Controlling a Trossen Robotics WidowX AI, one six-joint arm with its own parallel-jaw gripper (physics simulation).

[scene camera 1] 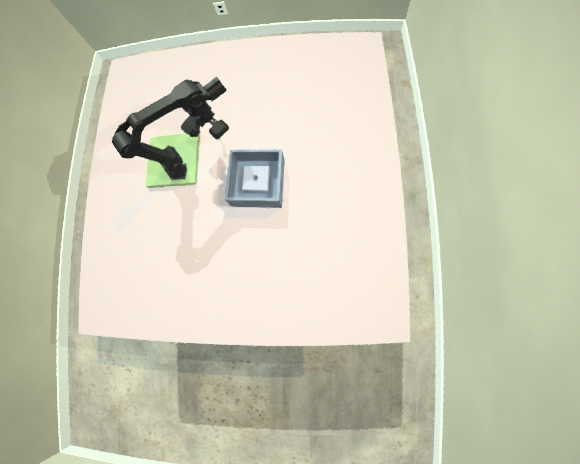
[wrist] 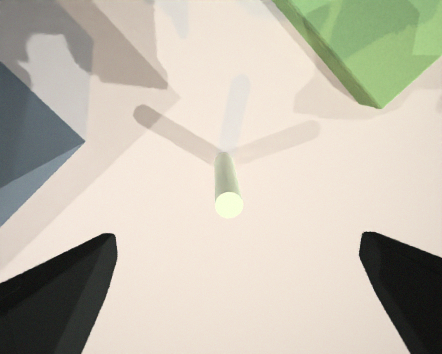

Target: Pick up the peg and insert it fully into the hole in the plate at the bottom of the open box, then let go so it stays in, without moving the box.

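Seen in the pictures: gripper, between the fingertips: (scene camera 1: 212, 128) (wrist: 239, 244); arm's base, origin of its link: (scene camera 1: 178, 171).
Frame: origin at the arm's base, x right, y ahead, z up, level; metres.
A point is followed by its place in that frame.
A thin pale yellow-green peg (scene camera 1: 222, 146) {z -0.017, x -0.124, y 0.165 m} (wrist: 228, 182) {z 0.041, x -0.125, y 0.158 m} stands upright on the table, between the box and the green square. My gripper (scene camera 1: 205, 131) {z 0.099, x -0.129, y 0.159 m} (wrist: 239, 244) {z 0.099, x -0.129, y 0.159 m} is open and empty. It is above the table, and in the wrist view the peg's round top shows ahead of the line between the fingertips, a little left of the midline. The blue-grey open box (scene camera 1: 255, 204) {z 0.019, x 0.141, y 0.319 m} (wrist: 35, 145) {z 0.026, x -0.040, y 0.224 m} stands to the right of the peg in the scene view. Inside it, the white plate (scene camera 1: 249, 186) {z 0.033, x 0.078, y 0.296 m} has a dark hole (scene camera 1: 255, 177) {z 0.020, x 0.040, y 0.314 m} near its middle.
The green square base (scene camera 1: 190, 172) {z 0.000, x 0.005, y 0.051 m} (wrist: 380, 65) {z 0.005, x -0.145, y 0.050 m} lies under the arm's foot, left of the box in the scene view. The pink table top (scene camera 1: 300, 280) {z -0.025, x 0.404, y 0.480 m} reaches beyond the box. The box's corner is close to the peg. Arm shadows cross the table.
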